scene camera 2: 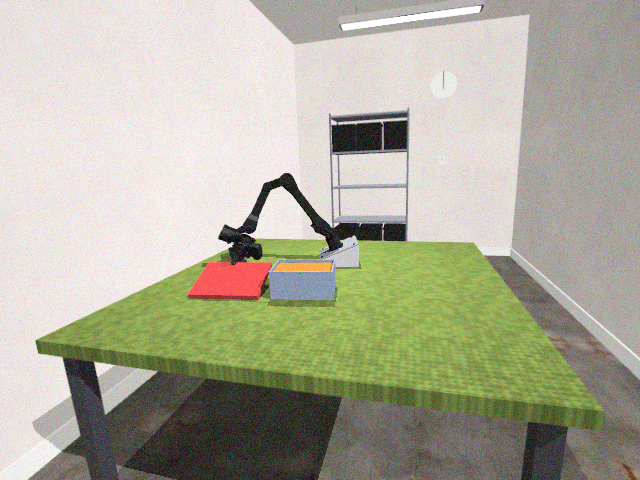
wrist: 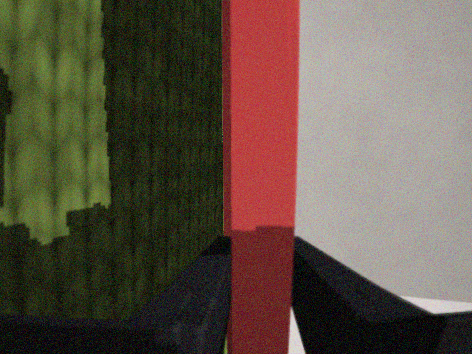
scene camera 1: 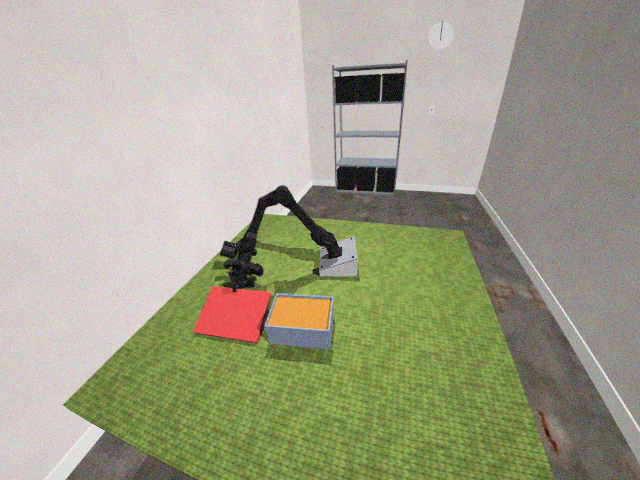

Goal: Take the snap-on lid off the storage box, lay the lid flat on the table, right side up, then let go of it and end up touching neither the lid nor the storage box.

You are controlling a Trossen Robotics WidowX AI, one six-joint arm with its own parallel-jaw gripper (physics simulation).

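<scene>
The red lid [scene camera 1: 233,314] [scene camera 2: 230,280] [wrist: 264,125] is off the box, smooth broad face up. It slopes: its far edge is raised, and its near edge is low, at or close to the table; contact there is unclear. My gripper [scene camera 1: 235,288] [scene camera 2: 235,261] [wrist: 257,248] is shut on the lid's far edge, one finger on each side in the wrist view. The blue-grey storage box [scene camera 1: 299,337] [scene camera 2: 302,285] stands upright and open right of the lid, with an orange inside. The lid's right edge is very close to the box; whether they touch is unclear.
The green table [scene camera 1: 413,351] [scene camera 2: 413,330] bears the lid's shadow. The arm's grey base [scene camera 1: 338,264] [scene camera 2: 347,256] stands behind the box. A wall runs along the left. A shelf unit [scene camera 1: 367,134] [scene camera 2: 369,186] stands far behind.
</scene>
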